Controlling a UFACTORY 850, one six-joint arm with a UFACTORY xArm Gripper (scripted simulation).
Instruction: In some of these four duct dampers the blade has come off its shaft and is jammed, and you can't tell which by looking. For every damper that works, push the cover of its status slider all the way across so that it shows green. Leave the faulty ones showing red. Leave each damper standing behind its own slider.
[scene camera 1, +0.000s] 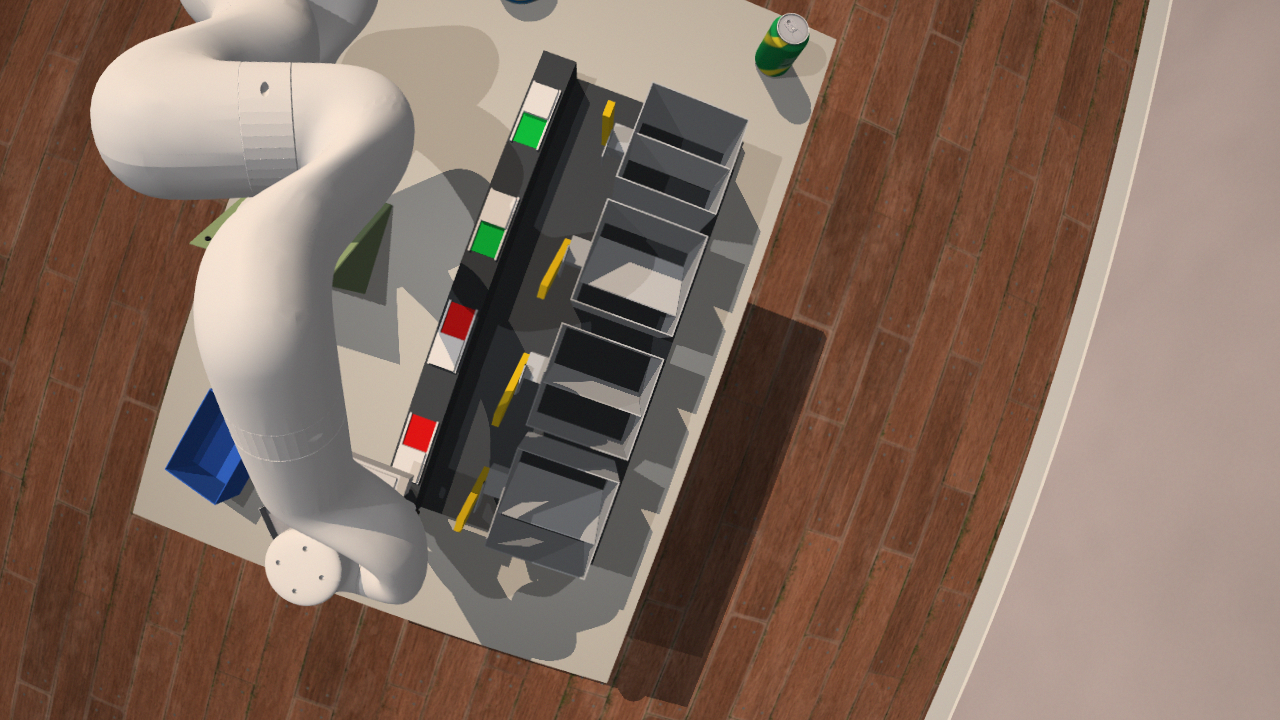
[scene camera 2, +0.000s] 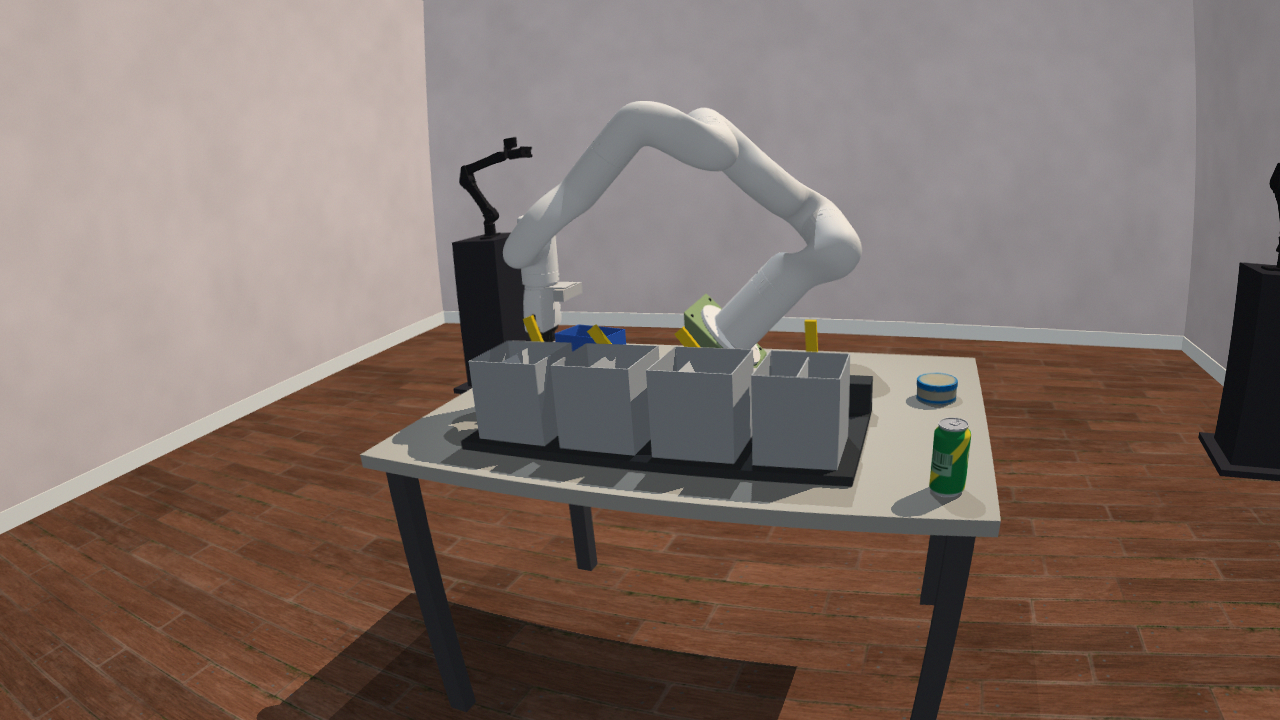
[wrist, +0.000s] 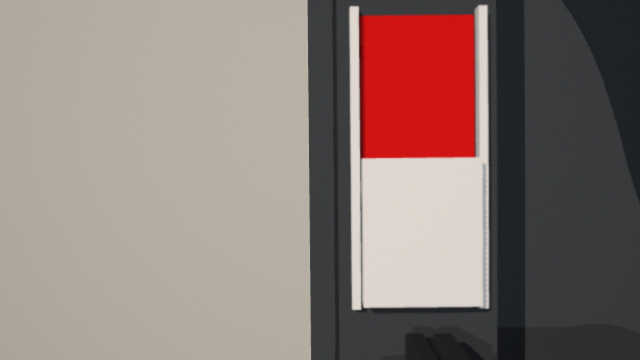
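I see a damper (scene camera 2: 797, 422) 126 cm from the lens, and a damper (scene camera 2: 602, 406) 136 cm from the lens. A round tin (scene camera 2: 937, 389) is 164 cm from the lens, while a green can (scene camera 2: 951, 445) is 120 cm from the lens. The green can is nearer to the lens than the round tin. The round tin and the green can are, at their marked spots, 45 cm apart.
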